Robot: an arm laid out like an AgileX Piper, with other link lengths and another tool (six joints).
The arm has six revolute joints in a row. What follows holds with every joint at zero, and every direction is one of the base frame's.
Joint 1 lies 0.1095 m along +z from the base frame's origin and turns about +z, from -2.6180 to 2.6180 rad.
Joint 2 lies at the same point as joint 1 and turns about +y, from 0.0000 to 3.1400 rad.
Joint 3 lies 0.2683 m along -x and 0.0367 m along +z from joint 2 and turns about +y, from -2.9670 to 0.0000 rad.
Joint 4 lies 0.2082 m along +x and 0.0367 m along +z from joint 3 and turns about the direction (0.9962, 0, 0.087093), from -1.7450 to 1.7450 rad.
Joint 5 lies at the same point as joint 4 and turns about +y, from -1.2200 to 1.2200 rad.
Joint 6 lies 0.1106 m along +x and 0.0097 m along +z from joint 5 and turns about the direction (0.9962, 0, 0.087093), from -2.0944 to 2.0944 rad.
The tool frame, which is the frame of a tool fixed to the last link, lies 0.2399 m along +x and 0.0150 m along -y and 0.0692 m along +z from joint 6; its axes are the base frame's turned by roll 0.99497, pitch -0.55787 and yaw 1.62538 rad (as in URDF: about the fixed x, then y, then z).
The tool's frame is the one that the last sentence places.
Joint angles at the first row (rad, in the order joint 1, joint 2, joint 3, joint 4, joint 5, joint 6):
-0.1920 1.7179 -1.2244 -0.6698 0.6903 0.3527
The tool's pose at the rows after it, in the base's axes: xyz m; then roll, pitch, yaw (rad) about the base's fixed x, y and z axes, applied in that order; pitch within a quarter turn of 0, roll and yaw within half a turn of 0:
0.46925, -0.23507, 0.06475, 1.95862, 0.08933, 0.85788
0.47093, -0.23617, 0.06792, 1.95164, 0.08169, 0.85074
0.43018, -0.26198, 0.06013, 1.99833, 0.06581, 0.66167
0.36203, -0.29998, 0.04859, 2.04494, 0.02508, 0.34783
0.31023, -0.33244, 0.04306, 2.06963, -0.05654, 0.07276
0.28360, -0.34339, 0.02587, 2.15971, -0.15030, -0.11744
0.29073, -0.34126, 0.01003, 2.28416, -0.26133, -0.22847
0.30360, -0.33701, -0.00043, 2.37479, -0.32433, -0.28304
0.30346, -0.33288, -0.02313, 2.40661, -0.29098, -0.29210
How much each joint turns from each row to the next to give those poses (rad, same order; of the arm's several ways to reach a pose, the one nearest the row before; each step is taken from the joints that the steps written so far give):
0.0000 0.0000 0.0000 0.0000 -0.0253 0.0062
0.0000 0.0000 -0.0068 -0.0018 0.0005 0.0092
-0.0071 0.0032 -0.0272 0.0073 0.1386 0.1344
-0.0513 0.0045 -0.0074 0.0085 0.1404 0.2273
-0.0912 0.0032 0.0000 0.0159 0.0397 0.1899
-0.1080 0.0022 0.0000 0.1005 -0.0336 0.0628
-0.0963 0.0000 0.0000 0.1595 -0.0884 -0.0375
-0.0566 0.0106 -0.0010 0.1280 -0.0601 -0.0649
-0.0085 0.0529 -0.0036 0.0262 -0.0117 -0.0185

